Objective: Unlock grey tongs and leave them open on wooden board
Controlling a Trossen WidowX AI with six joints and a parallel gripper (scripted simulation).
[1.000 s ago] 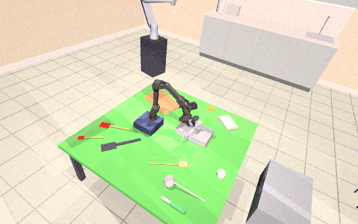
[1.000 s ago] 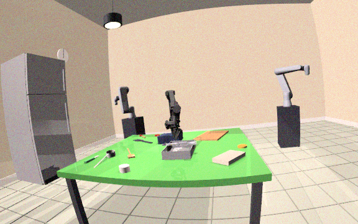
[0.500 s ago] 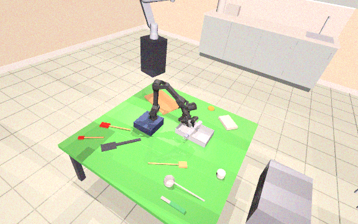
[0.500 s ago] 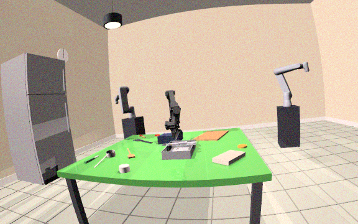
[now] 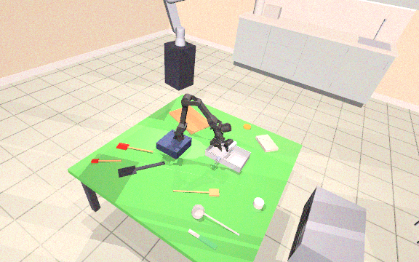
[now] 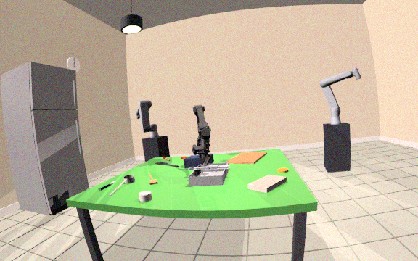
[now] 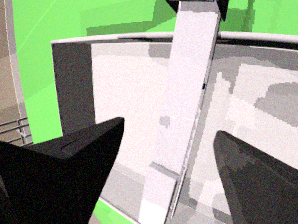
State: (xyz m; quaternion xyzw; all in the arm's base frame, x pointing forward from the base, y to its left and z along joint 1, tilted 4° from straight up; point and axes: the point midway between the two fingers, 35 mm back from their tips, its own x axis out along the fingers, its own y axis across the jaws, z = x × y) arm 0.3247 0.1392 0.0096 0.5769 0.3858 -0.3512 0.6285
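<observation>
My gripper tip is 10 mm short of the grey roasting tin, 40 mm to the right of it and 50 mm above it. The rest, counted from my gripper tip: pale block: 150 mm ahead, 410 mm to the left, 70 mm below; wooden board: 530 mm behind, 170 mm to the left, 70 mm below; white cup: 410 mm ahead, 150 mm to the right, 60 mm below.
</observation>
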